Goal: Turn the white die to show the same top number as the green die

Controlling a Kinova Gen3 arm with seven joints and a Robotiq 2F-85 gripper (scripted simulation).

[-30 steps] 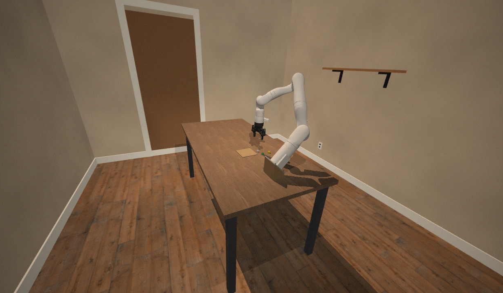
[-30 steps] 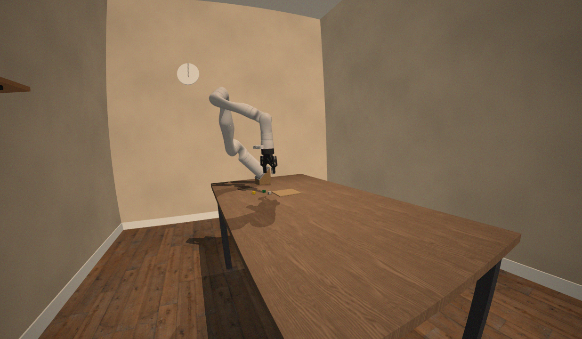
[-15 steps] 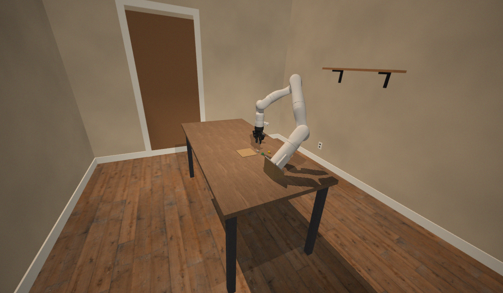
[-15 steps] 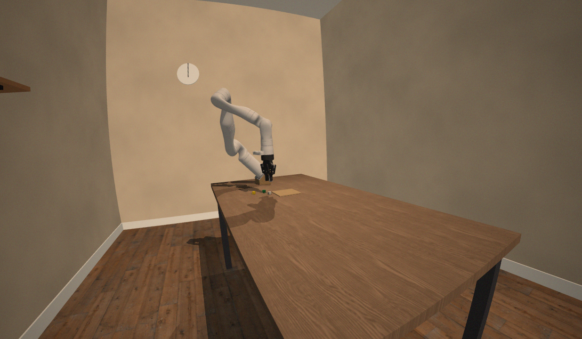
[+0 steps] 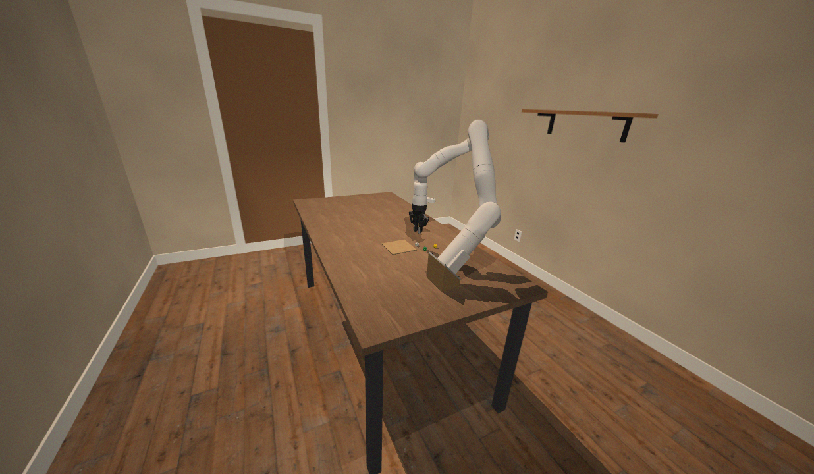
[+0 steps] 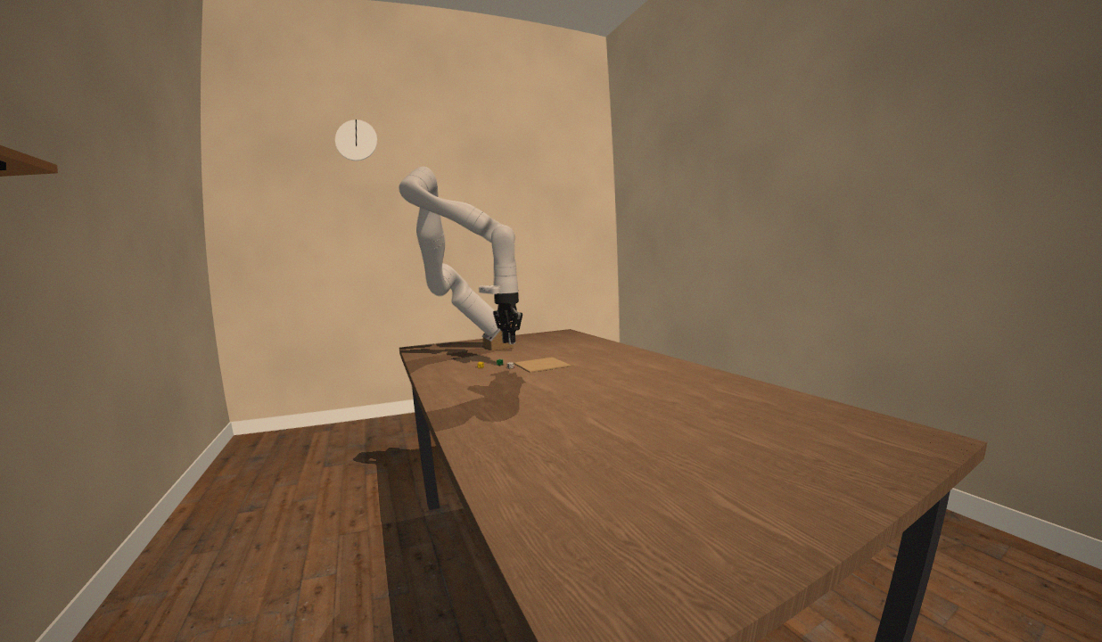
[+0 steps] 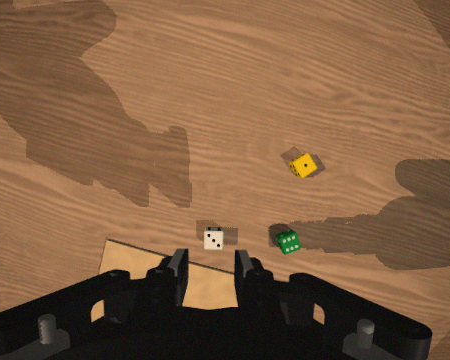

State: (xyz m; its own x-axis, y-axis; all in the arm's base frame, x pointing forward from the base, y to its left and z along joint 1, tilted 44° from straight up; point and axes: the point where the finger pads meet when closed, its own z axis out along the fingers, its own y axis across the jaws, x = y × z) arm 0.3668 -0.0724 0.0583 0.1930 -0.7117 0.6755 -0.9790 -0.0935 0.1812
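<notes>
Now: hand 9 cm above the white die. Also, from my hand: green die (9 cm below, 7 cm behind, 1 cm to the right); tan mat (10 cm to the left, 10 cm below, 3 cm ahead); yellow die (9 cm below, 8 cm to the right, 6 cm behind).
</notes>
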